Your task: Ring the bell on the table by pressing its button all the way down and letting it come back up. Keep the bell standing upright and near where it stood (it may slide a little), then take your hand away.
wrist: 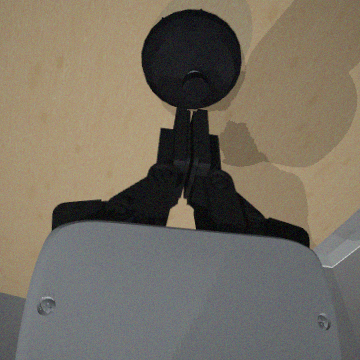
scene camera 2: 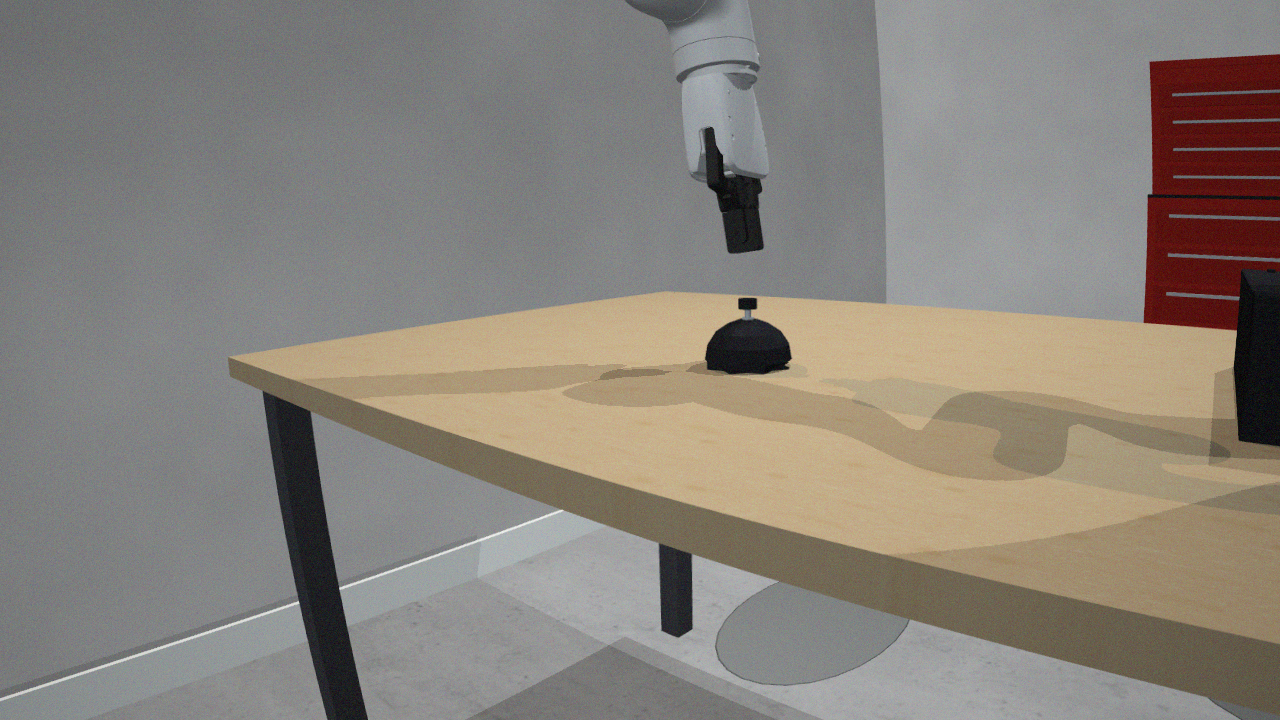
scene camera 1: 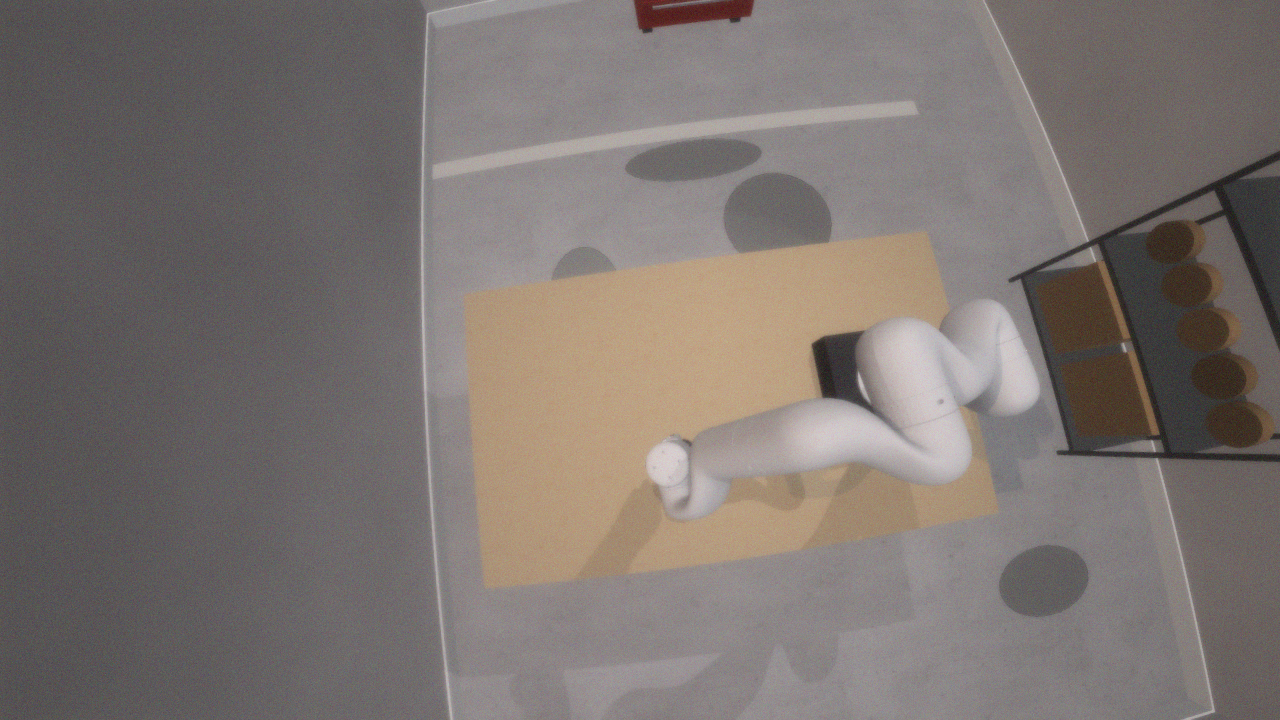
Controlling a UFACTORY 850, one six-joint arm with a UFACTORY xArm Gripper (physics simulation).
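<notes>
The black dome-shaped bell stands upright on the wooden table. Its button is up, with a stretch of light stem showing beneath it in the scene camera 2 view. My gripper is shut and empty, and it hangs above the button with a clear gap between them. In the wrist view the fingertips show just below the bell's near edge. In the scene camera 1 view the arm hides the bell and the fingers.
A black box stands on the table beside the arm's base side. A red drawer cabinet stands on the floor beyond the table. A dark-framed shelf rack with boxes and round items stands past the arm's base.
</notes>
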